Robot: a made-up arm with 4 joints. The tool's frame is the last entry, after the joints. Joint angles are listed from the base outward.
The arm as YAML. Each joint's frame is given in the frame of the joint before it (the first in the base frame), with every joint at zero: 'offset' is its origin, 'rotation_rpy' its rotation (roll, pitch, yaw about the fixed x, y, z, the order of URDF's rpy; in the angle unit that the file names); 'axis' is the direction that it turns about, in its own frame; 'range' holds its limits. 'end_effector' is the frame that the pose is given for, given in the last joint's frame.
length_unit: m
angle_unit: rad
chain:
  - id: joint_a
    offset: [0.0, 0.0, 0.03]
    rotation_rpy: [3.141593, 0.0, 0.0]
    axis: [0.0, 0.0, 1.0]
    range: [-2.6, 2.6]
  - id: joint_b
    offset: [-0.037, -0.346, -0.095]
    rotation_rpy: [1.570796, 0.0, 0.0]
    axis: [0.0, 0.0, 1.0]
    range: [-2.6, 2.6]
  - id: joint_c
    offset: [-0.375, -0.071, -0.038]
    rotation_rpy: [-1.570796, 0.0, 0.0]
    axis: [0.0, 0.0, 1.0]
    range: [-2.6, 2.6]
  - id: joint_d
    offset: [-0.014, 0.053, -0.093]
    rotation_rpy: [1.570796, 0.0, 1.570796]
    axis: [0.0, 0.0, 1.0]
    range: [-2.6, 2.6]
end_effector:
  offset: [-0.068, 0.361, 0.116]
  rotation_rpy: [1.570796, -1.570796, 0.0]
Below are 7 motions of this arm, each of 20 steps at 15 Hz.
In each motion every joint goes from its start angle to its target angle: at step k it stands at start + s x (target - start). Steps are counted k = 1, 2, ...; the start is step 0. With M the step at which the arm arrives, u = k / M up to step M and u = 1 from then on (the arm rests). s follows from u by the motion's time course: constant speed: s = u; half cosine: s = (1 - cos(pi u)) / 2; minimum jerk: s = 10 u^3 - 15 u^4 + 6 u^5.
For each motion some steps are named. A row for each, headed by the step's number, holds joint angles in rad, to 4 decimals.
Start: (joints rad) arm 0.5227 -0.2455 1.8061 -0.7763
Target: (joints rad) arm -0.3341 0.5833 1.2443 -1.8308
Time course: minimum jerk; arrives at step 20
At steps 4, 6, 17, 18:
4: 0.4731 -0.1975 1.7736 -0.8374
6: 0.3830 -0.1103 1.7145 -0.9483
17: -0.3113 0.5612 1.2593 -1.8027
18: -0.3268 0.5762 1.2491 -1.8218

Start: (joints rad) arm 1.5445 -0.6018 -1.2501 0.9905
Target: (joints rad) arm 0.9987 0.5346 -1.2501 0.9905
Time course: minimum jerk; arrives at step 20
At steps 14, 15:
14: 1.0877 0.3493 -1.2501 0.9905
15: 1.0552 0.4170 -1.2501 0.9905

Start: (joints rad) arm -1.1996 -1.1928 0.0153 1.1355
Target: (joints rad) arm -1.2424 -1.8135 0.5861 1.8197
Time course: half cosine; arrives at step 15
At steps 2, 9, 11, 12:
2: -1.2015 -1.2196 0.0400 1.1651
9: -1.2276 -1.5991 0.3889 1.5833
11: -1.2353 -1.7108 0.4917 1.7065
12: -1.2383 -1.7542 0.5316 1.7544

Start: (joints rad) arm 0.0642 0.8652 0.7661 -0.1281
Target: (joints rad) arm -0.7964 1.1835 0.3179 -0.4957
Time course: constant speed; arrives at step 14
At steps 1, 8, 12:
1: 0.0027 0.8879 0.7341 -0.1544
8: -0.4276 1.0471 0.5100 -0.3382
12: -0.6735 1.1380 0.3819 -0.4432

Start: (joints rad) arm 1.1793 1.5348 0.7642 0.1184
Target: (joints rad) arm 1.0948 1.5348 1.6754 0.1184
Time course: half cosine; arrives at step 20
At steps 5, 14, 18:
5: 1.1669 1.5348 0.8976 0.1184
14: 1.1122 1.5348 1.4876 0.1184
18: 1.0969 1.5348 1.6531 0.1184

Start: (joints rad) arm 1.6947 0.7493 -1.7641 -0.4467
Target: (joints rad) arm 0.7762 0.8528 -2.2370 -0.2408
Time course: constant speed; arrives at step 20
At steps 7, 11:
7: 1.3732 0.7855 -1.9296 -0.3746
11: 1.1895 0.8062 -2.0242 -0.3335

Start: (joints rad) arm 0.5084 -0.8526 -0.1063 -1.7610
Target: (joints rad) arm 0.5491 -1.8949 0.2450 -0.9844
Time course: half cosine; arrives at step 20
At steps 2, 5, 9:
2: 0.5094 -0.8781 -0.0977 -1.7420
5: 0.5144 -1.0052 -0.0549 -1.6473
9: 0.5256 -1.2922 0.0419 -1.4334

